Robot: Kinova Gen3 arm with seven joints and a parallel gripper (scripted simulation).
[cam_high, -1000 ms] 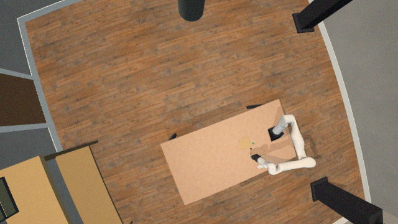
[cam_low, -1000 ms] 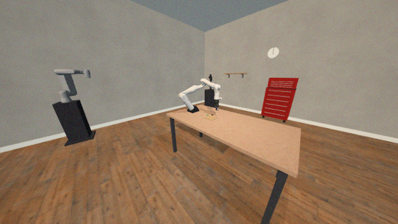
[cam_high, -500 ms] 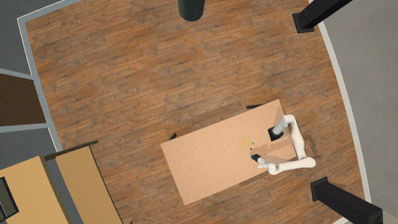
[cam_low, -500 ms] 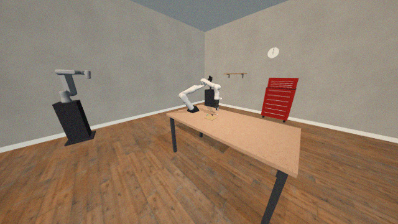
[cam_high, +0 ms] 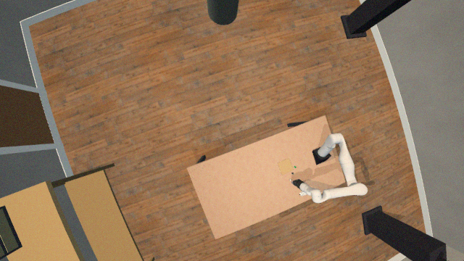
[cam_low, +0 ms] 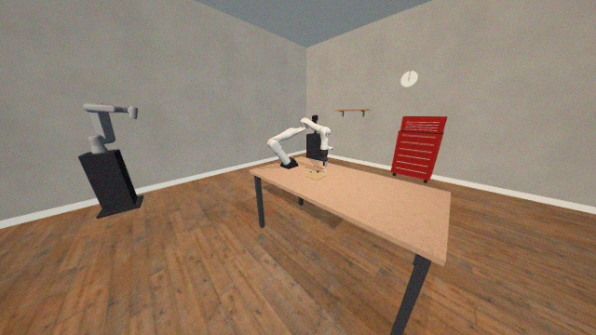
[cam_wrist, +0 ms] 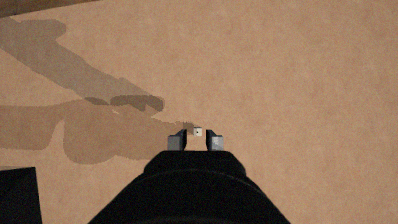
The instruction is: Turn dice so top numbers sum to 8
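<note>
My hand is 80 mm above the white die. Also, from my hand: black die (80 mm below, 60 mm to the right, 40 mm behind); green die (120 mm to the right, 80 mm below, 80 mm behind); tan mat (150 mm to the right, 80 mm below, 20 mm ahead).
</note>
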